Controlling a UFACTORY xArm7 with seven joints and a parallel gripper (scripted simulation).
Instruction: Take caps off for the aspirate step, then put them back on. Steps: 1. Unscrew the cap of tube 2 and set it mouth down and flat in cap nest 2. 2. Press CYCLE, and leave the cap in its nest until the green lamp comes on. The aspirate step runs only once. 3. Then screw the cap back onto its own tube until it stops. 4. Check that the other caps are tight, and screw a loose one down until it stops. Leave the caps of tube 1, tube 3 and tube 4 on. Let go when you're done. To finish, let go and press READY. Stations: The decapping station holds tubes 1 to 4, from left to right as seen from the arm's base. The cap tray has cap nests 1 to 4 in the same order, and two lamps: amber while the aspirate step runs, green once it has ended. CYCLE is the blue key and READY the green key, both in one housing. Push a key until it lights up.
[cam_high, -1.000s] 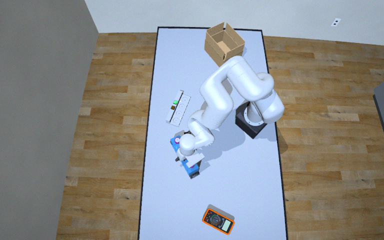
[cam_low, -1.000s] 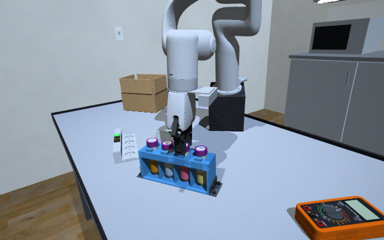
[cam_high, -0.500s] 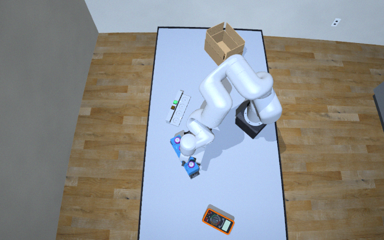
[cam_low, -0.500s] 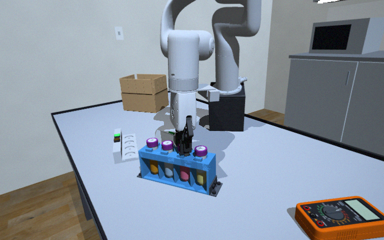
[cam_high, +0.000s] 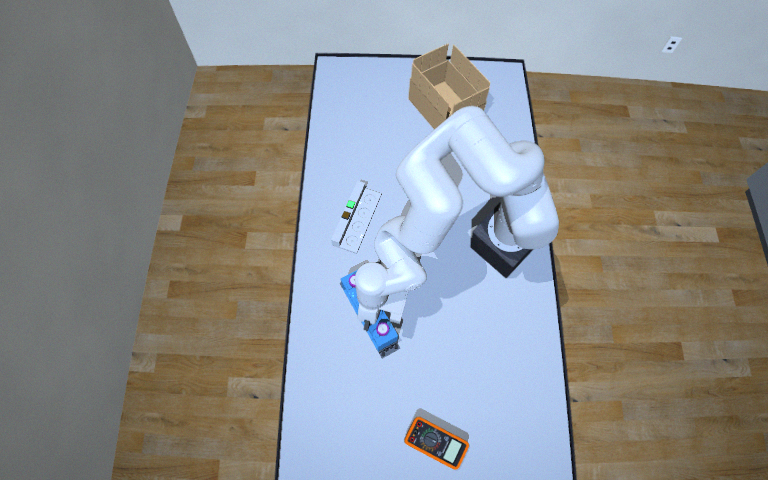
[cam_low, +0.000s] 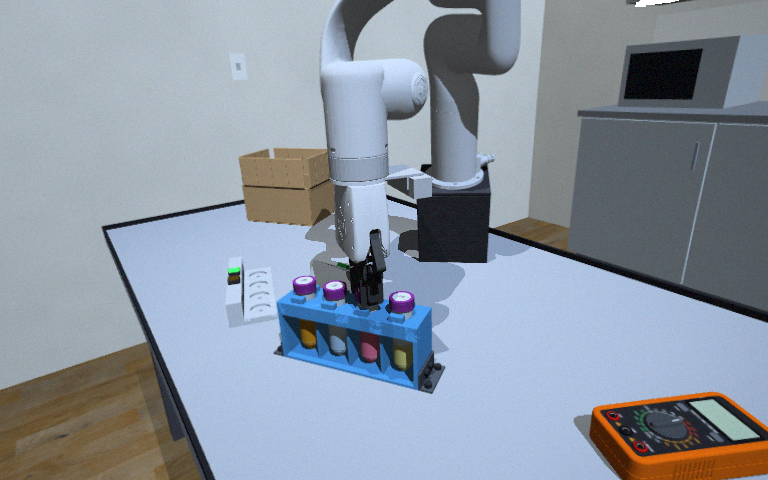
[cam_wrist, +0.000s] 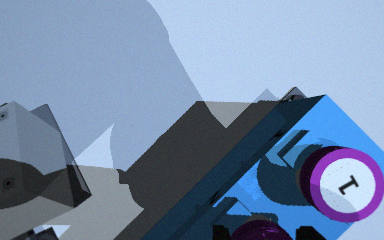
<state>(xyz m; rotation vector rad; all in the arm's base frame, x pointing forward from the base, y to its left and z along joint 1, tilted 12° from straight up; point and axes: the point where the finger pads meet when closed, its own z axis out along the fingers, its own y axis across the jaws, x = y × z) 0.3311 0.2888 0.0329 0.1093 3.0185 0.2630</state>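
My hand is 1 cm above the purple cap marked 2. Round my hand: cap 3: 4 cm to the right, 3 cm ahead, 2 cm below; cap marked 1: 4 cm to the left, 3 cm behind, 2 cm below; cap 4: 8 cm to the right, 7 cm ahead, 2 cm below.
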